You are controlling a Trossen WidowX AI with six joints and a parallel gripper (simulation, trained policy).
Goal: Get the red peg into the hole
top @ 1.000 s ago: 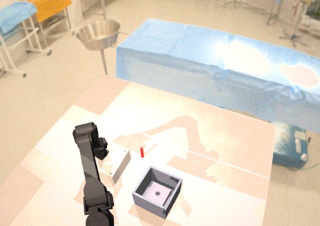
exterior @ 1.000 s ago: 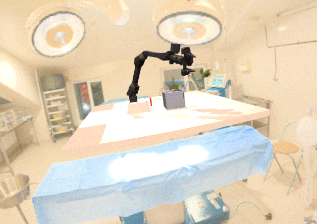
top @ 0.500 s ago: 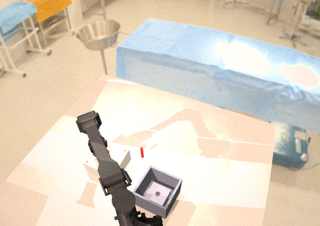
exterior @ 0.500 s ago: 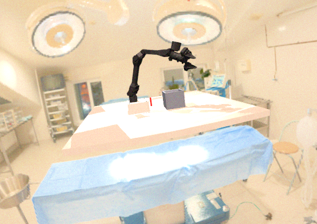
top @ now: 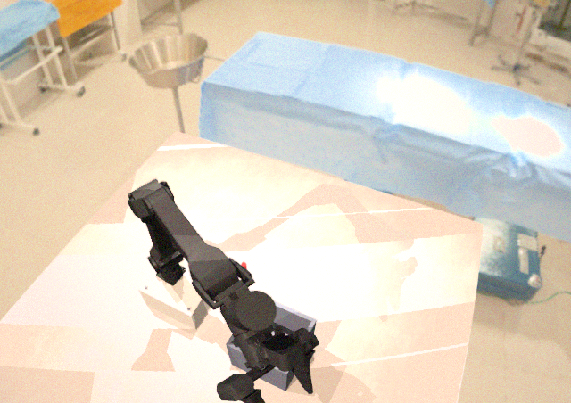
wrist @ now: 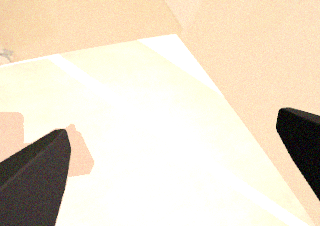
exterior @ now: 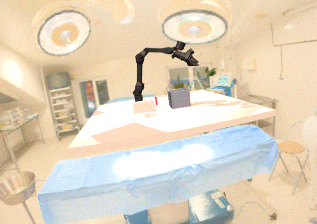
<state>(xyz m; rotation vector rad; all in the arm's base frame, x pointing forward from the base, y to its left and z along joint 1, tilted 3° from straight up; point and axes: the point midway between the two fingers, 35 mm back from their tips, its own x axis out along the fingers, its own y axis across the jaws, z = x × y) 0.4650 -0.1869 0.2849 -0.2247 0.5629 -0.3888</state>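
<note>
Right now the red peg is 340 mm behind my gripper tip, 350 mm to the left of it and 300 mm below it. Also, from my gripper tip: plate: 150 mm behind, 190 mm to the left, 290 mm below.
</note>
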